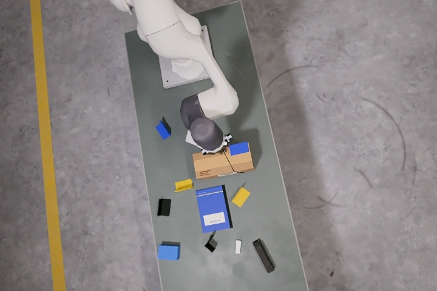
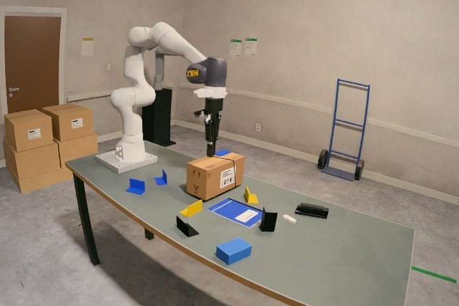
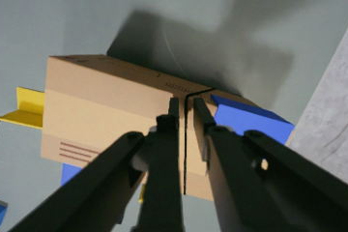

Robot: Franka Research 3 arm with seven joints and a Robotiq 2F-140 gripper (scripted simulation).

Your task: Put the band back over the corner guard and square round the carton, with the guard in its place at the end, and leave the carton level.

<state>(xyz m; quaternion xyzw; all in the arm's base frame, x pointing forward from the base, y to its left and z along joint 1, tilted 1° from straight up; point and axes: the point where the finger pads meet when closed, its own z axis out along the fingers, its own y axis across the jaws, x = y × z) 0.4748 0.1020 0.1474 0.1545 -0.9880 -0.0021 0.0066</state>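
Now: the blue corner guard 70 mm to the left of my hand and 50 mm below it. Round my hand: black tool 470 mm ahead, 80 mm to the left, 160 mm below; white piece 420 mm ahead, 20 mm to the right, 180 mm below; brown carton 40 mm ahead, 10 mm to the right, 100 mm below.
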